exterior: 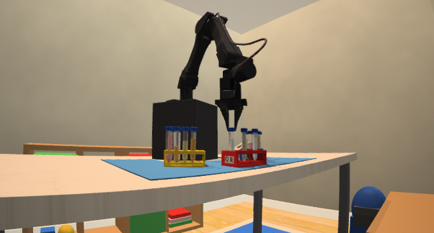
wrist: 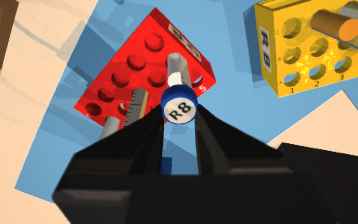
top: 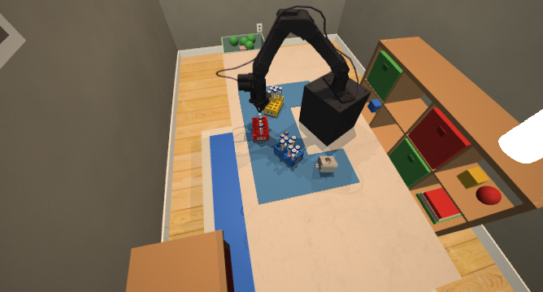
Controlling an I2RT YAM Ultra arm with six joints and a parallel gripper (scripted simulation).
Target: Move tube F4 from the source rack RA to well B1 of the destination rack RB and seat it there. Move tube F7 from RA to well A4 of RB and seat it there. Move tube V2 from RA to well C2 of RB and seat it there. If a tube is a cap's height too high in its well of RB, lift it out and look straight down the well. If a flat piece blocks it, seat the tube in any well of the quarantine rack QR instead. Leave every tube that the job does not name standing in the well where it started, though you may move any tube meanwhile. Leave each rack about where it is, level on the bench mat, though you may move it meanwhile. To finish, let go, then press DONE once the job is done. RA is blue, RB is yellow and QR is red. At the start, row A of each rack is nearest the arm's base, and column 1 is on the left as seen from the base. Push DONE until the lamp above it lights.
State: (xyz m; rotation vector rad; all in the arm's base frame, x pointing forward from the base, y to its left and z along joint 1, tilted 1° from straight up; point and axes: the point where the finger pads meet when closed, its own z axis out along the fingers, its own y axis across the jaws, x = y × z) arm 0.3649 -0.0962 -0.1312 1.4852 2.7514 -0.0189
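My hand is 60 mm above the tube R8, 10 mm to the left of it and 10 mm short of it. Also, from my hand: red rack 100 mm below, 40 mm to the left, 20 mm ahead; then rack RB 110 mm to the right, 110 mm behind, 100 mm below; then tube 60 mm below, 40 mm to the left, 20 mm ahead.
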